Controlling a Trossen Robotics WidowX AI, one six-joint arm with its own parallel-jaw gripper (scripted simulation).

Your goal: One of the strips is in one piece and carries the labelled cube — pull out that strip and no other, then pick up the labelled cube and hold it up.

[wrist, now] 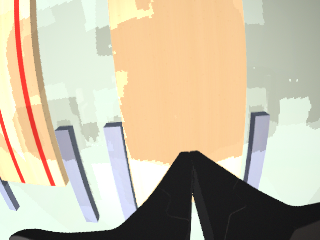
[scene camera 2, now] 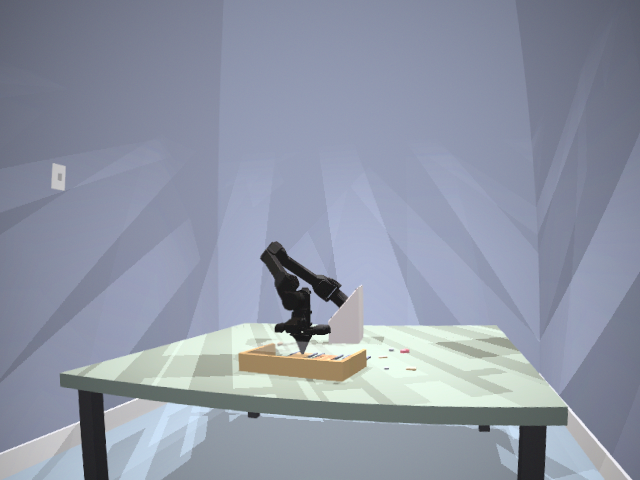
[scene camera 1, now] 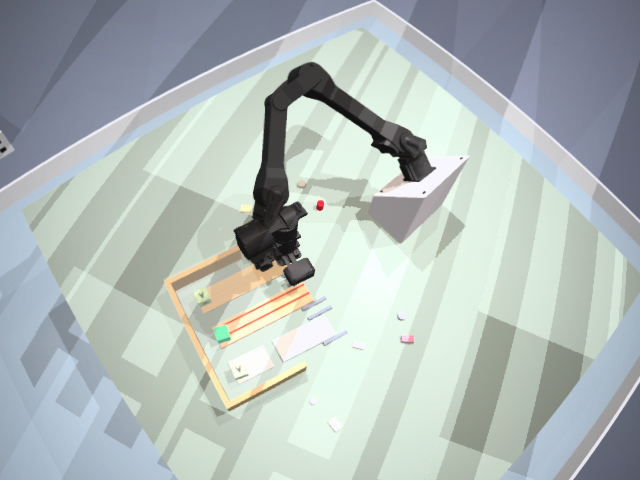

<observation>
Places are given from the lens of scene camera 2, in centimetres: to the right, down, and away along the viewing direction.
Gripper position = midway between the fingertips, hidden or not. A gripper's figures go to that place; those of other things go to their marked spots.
my gripper (scene camera 2: 302,354): -6, 38, 150
wooden frame (scene camera 2: 334,362): 4, 32, 116
</observation>
